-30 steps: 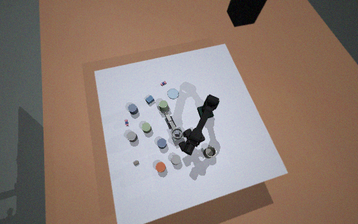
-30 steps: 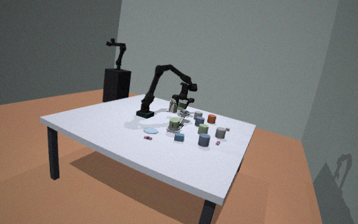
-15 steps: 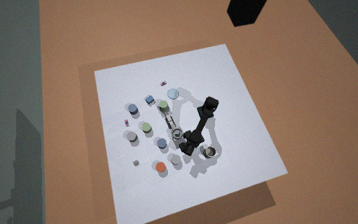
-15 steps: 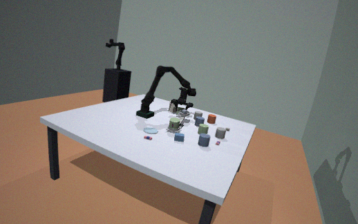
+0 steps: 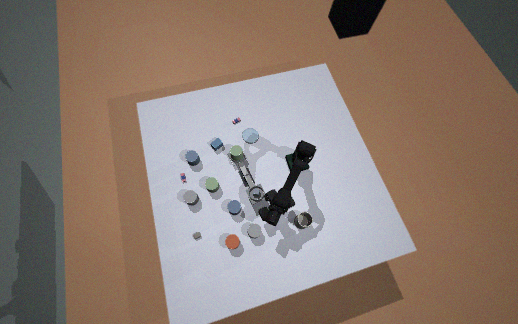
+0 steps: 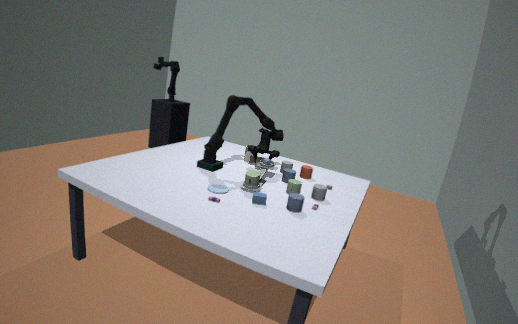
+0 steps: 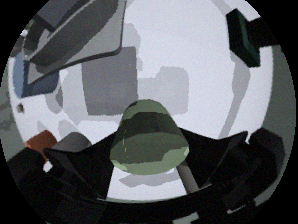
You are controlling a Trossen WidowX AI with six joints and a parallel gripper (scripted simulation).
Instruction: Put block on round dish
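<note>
Right now the grey block is 8 cm ahead of my gripper tip, 11 cm to the right of it and 6 cm above it. The rest, counted from my gripper tip: beige cup (13 cm behind, 9 cm to the left, 2 cm above); pale blue round dish (1 cm ahead, 48 cm to the right, 2 cm below); orange cup (26 cm ahead, 8 cm to the left, 1 cm above).
</note>
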